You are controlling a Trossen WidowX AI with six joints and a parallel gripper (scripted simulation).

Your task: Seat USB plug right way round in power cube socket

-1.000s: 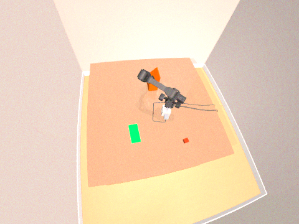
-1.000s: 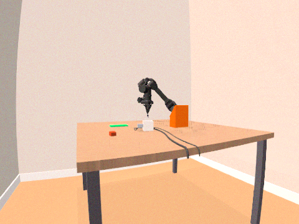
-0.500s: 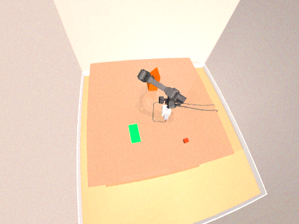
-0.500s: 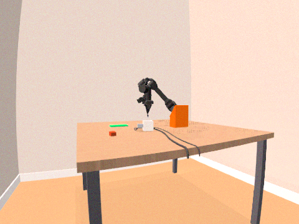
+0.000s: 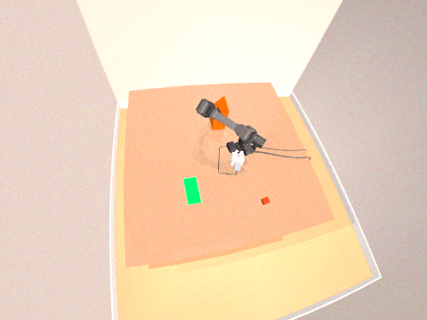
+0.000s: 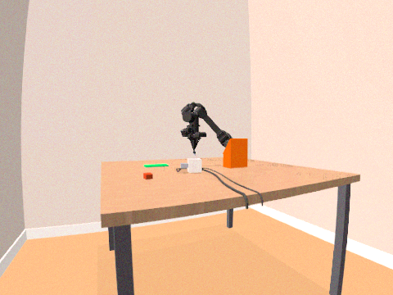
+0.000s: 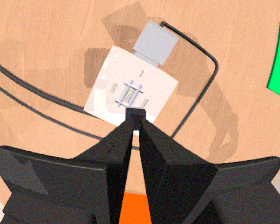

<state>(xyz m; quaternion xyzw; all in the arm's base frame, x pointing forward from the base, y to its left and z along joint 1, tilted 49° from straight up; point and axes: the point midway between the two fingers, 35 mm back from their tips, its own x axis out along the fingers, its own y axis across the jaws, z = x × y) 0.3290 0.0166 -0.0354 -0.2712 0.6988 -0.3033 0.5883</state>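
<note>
My gripper tip is now 2 cm above the dark USB plug. Also, from my gripper tip: USB socket: 7 cm below, 1 cm to the left; flat green strip: 33 cm to the right, 13 cm below, 12 cm ahead.
</note>
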